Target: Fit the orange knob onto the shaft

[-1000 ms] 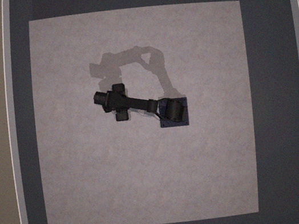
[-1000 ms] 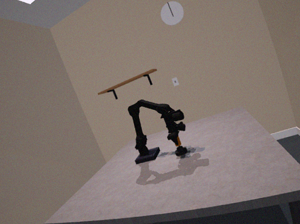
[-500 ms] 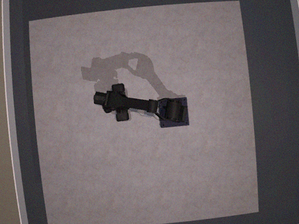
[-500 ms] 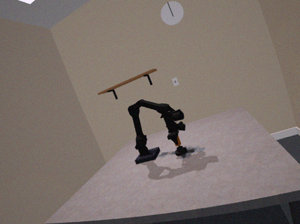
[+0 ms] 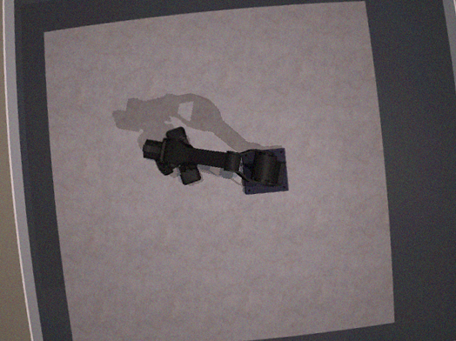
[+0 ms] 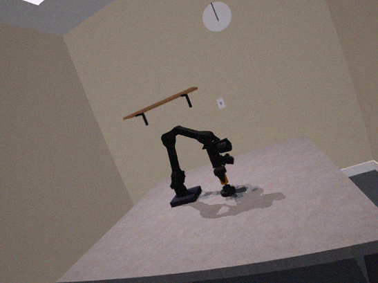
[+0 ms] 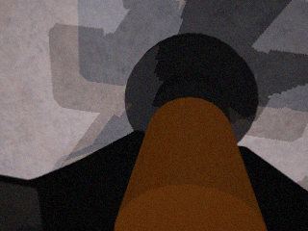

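The orange knob is 2 cm above my gripper tip. Also, from my gripper tip: round dark pedestal: 4 cm below.
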